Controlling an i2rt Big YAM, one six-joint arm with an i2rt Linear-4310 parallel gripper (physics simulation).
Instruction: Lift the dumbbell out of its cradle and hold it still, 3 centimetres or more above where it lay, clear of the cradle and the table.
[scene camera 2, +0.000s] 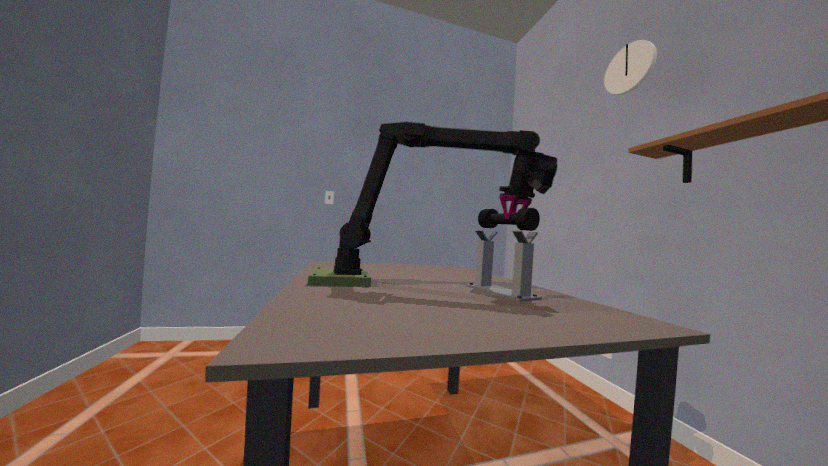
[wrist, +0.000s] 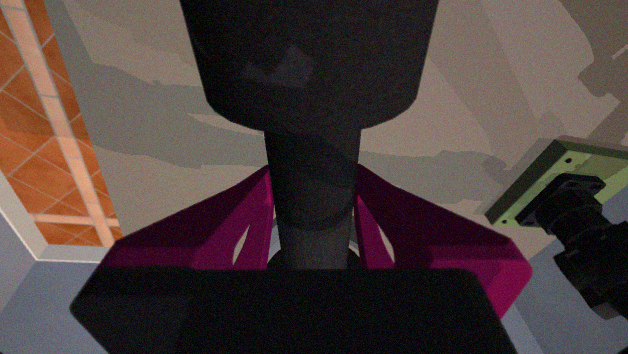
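Seen in the pictures: gripper, fingertip midpoint: (scene camera 2: 510, 220) (wrist: 313, 176); arm's base at its link origin: (scene camera 2: 347, 272) (wrist: 554, 199).
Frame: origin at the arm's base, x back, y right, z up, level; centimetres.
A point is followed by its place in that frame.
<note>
A black dumbbell (scene camera 2: 489, 218) {x -46.3, y 12.2, z 21.7 cm} (wrist: 315, 60) {x -51.2, y 25.9, z 24.7 cm} hangs level in the air above the grey cradle (scene camera 2: 522, 269) {x -48.9, y 27.3, z 6.1 cm}. A gap shows between its ends and the V-shaped tops of the cradle's two posts in the scene view. My gripper (scene camera 2: 508, 216) {x -49.7, y 19.5, z 21.1 cm} (wrist: 313, 176) {x -49.7, y 19.5, z 21.1 cm} is shut on the dumbbell's handle, with one magenta finger against each side of it in the wrist view. The dumbbell's near end fills the top middle of the wrist view; its far end is mostly hidden behind the black gripper body. The cradle stands upright on the table (scene camera 2: 359, 329) {x 0.0, y 46.6, z -2.9 cm}, well below the dumbbell.
The arm's green base plate (scene camera 2: 338, 280) {x 2.9, y 9.9, z -1.1 cm} (wrist: 530, 185) {x -7.0, y 2.5, z -0.3 cm} is bolted at the table's far left in the scene view. A wooden shelf (scene camera 2: 735, 127) and a white clock (scene camera 2: 640, 66) are on the right wall.
</note>
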